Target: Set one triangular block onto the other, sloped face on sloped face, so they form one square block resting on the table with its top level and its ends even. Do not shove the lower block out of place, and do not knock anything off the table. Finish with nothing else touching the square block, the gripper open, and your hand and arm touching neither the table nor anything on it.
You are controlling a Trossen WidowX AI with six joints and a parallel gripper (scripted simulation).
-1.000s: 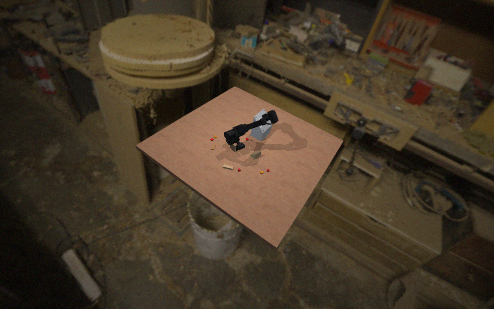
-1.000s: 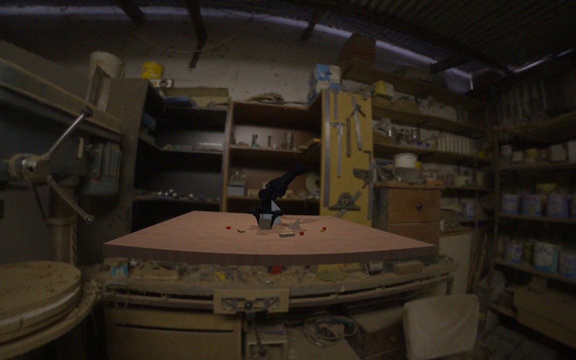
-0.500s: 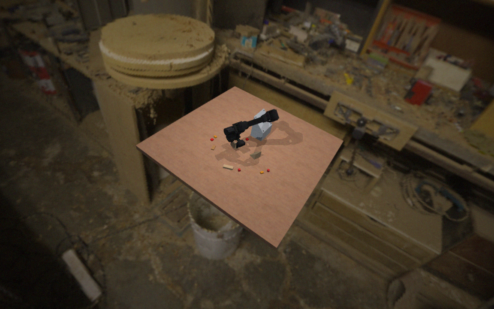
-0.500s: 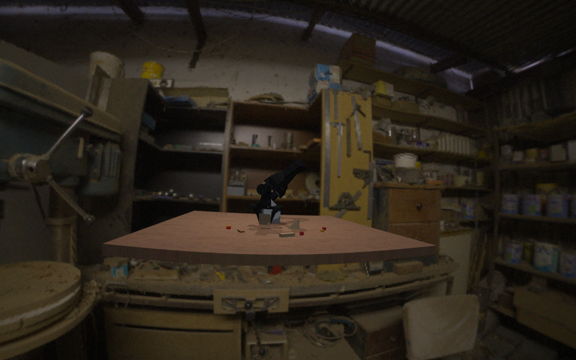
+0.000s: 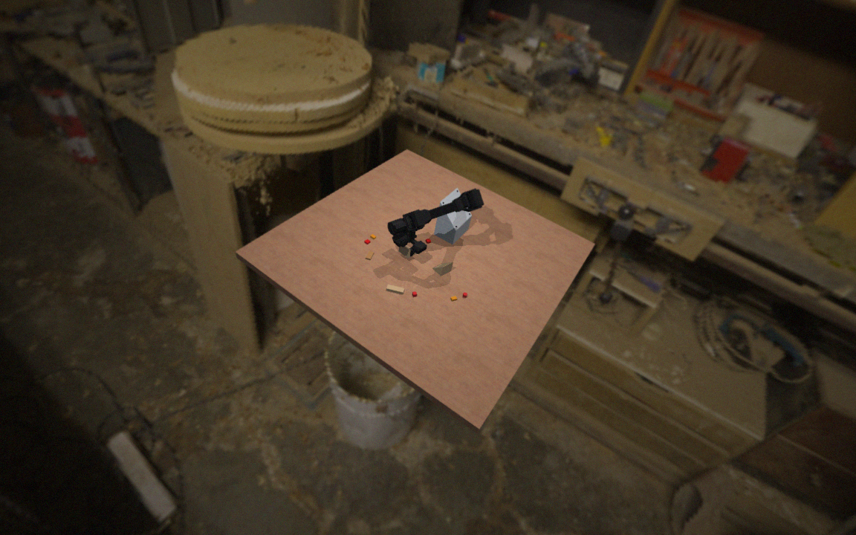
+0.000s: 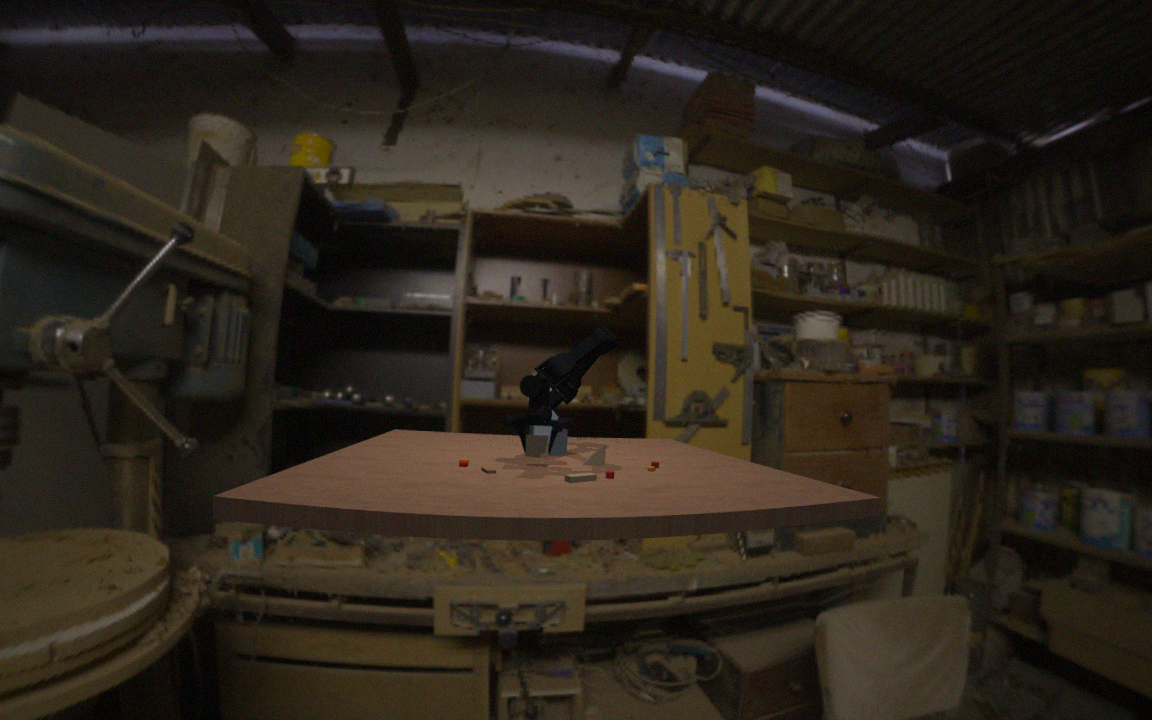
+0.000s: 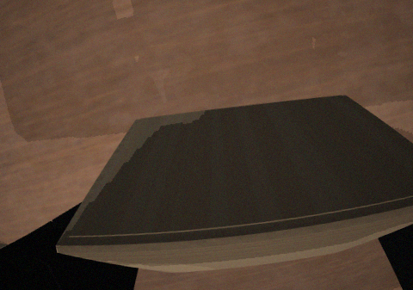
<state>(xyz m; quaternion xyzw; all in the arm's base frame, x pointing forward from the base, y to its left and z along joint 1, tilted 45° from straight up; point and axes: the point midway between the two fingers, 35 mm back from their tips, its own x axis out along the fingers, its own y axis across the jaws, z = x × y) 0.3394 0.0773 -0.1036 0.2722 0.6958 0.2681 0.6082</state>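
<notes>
Now: the triangular block 1 cm above my gripper tip. Also, from my gripper tip: flat wooden slat: 18 cm ahead, 11 cm to the left, 3 cm below.
</notes>
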